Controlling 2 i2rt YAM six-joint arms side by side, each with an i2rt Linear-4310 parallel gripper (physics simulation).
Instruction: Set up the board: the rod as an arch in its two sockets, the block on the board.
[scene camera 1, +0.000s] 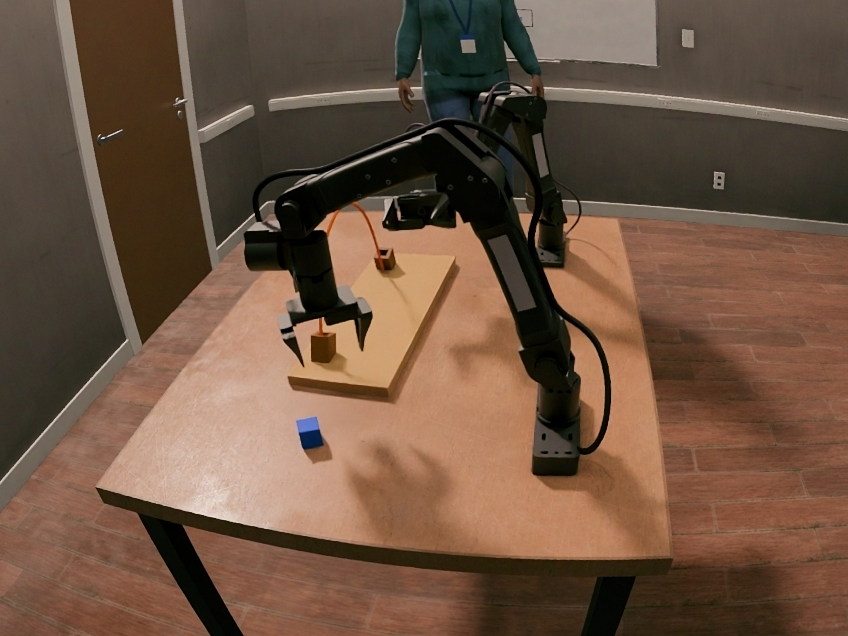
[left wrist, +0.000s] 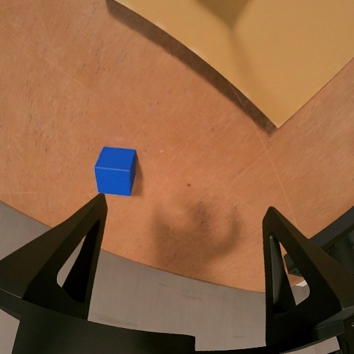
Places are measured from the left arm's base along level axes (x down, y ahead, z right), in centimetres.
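Pixels of known places: left gripper, fingertip midpoint: (scene camera 1: 332, 357); right gripper, fingertip midpoint: (scene camera 1: 406, 223); left arm's base, link origin: (scene camera 1: 557, 419); right arm's base, link origin: (scene camera 1: 551, 248).
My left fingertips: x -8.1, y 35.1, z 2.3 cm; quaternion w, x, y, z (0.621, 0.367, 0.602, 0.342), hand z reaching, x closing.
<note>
Ahead of a thing's pixels: the offset from my left fingertips to its middle. "pt": to the spot under its first point. Level surfaces: height alone.
The orange rod @[pt dx -1.0, dy +4.5, dz +45.3 cm] (scene camera 1: 374, 236) stands as an arch over the board @[dx +7.6, dy +0.6, dz +31.7 cm] (scene camera 1: 417, 290) (left wrist: 295, 60). Its near end meets the top of the near brown socket @[pt dx +6.2, dy +6.4, dz +12.2 cm] (scene camera 1: 323, 347); its far end shows against the face of the far socket @[pt dx +6.1, dy +2.5, dz +48.3 cm] (scene camera 1: 389, 260), and I cannot tell whether it is seated. The blue block @[dx +9.1, dy +3.0, dz -8.0 cm] (scene camera 1: 309, 433) (left wrist: 116, 172) lies on the table beyond the board's near end. My left gripper (scene camera 1: 331, 357) (left wrist: 187, 208) is open and empty, pointing down above the table; in the left wrist view the block is just past its left fingertip. My right gripper (scene camera 1: 419, 222) is open and empty, above the board's far end.
The wooden table @[dx +10.9 cm] (scene camera 1: 479, 506) carries both arm bases (scene camera 1: 555, 451) (scene camera 1: 551, 254) along its right side in scene camera 1. The table's near edge curves below the block. A person (scene camera 1: 465, 41) stands behind the table's far end.
</note>
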